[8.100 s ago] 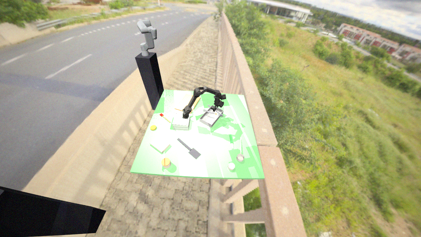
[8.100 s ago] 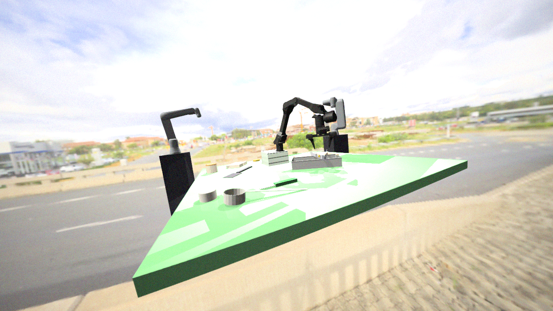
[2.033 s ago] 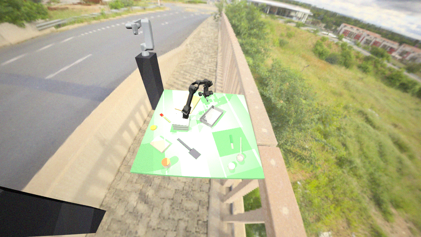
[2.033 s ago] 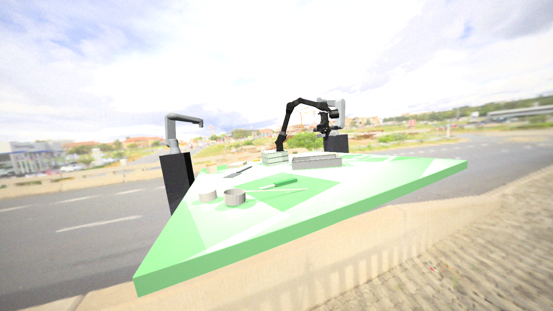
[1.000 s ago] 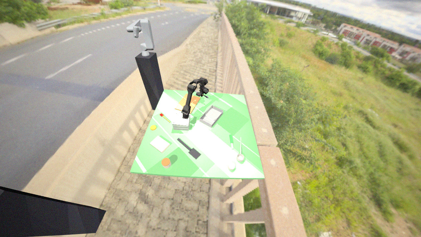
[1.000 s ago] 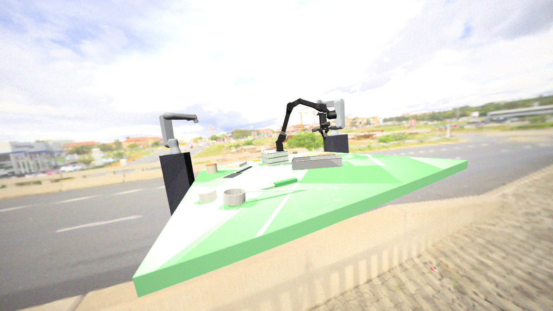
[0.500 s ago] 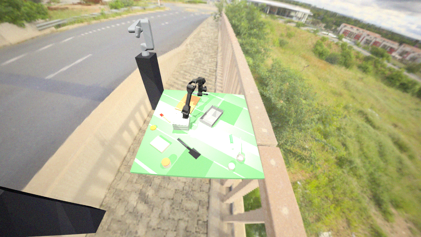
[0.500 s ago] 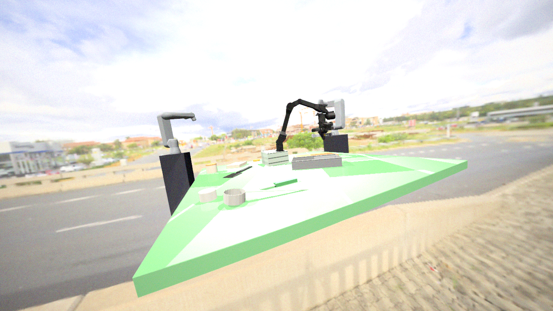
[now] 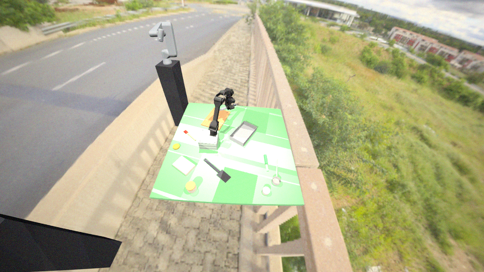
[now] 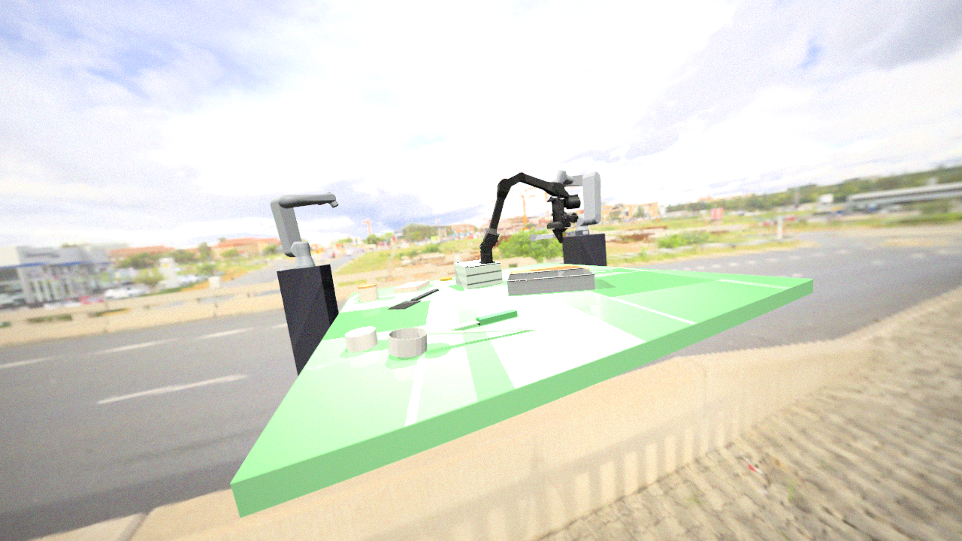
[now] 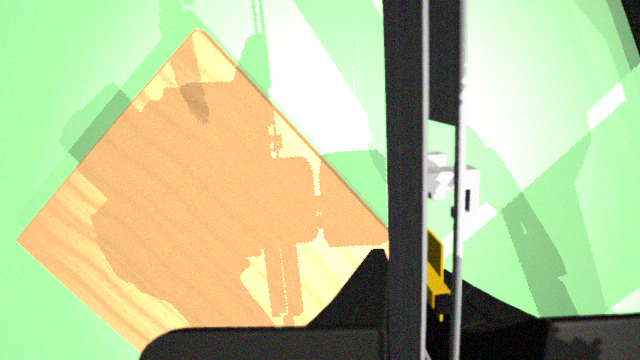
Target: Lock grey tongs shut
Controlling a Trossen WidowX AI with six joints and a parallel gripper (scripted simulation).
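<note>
Now: the yellow latch piece 4 cm above my gripper tip, 2 cm ahead of it and 1 cm to the left of it. The rest, counted from my gripper tip: wooden board: 15 cm below, 15 cm behind; orange disc: 51 cm to the right, 45 cm behind, 15 cm below; grey roasting tin: 22 cm ahead, 21 cm to the right, 13 cm below.
</note>
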